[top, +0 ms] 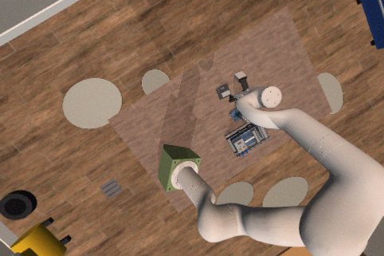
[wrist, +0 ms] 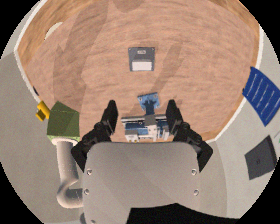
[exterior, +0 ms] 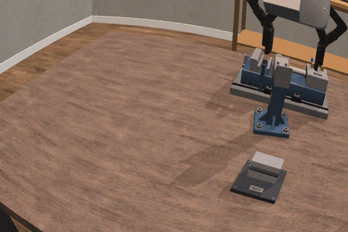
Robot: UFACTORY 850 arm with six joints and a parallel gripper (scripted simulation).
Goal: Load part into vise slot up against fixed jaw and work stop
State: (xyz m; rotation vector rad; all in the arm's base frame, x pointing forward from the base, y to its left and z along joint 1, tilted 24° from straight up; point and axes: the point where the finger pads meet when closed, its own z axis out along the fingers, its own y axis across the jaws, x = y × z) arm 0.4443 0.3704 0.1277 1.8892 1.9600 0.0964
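The part lies 22 cm below my hand and 1 cm to the left of it. The rest, counted from my hand: air cylinder: 38 cm to the right, 17 cm below, 6 cm behind.
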